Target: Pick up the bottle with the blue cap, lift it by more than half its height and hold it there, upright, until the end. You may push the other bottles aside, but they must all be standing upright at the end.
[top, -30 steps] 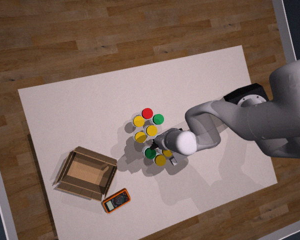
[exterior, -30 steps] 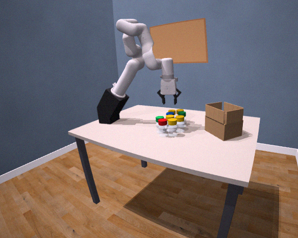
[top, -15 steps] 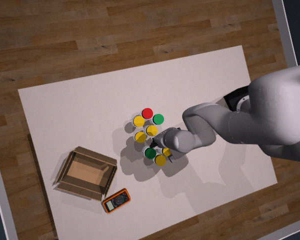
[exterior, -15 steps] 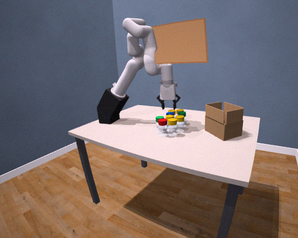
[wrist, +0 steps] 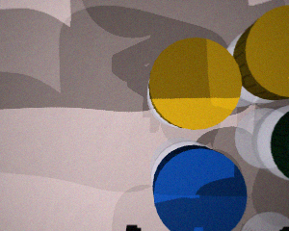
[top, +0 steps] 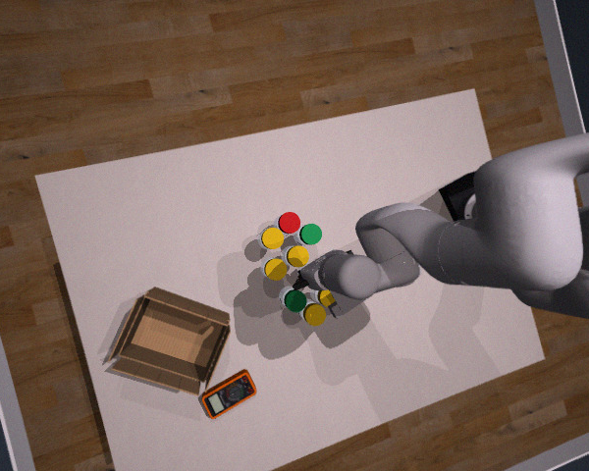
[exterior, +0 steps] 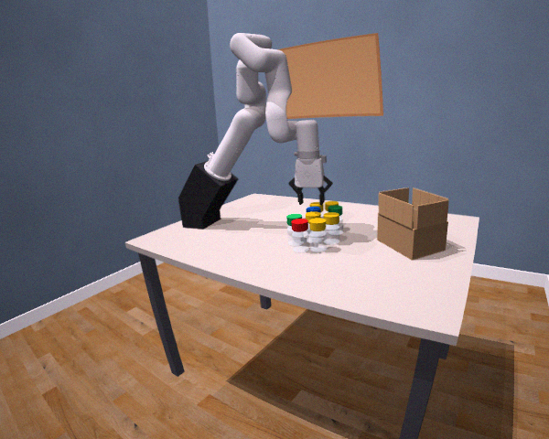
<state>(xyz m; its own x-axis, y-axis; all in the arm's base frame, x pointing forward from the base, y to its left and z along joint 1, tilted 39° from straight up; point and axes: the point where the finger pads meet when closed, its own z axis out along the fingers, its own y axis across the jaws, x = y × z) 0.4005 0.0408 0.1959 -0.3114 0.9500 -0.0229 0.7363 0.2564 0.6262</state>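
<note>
Right now my hand is 10 mm past the blue-capped bottle, 20 mm to the right of it and 90 mm above it. From my hand the other things lie so: red-capped bottle: 40 mm ahead, 120 mm to the right, 90 mm below; then cardboard box: 340 mm ahead, 120 mm to the left, 70 mm below.
</note>
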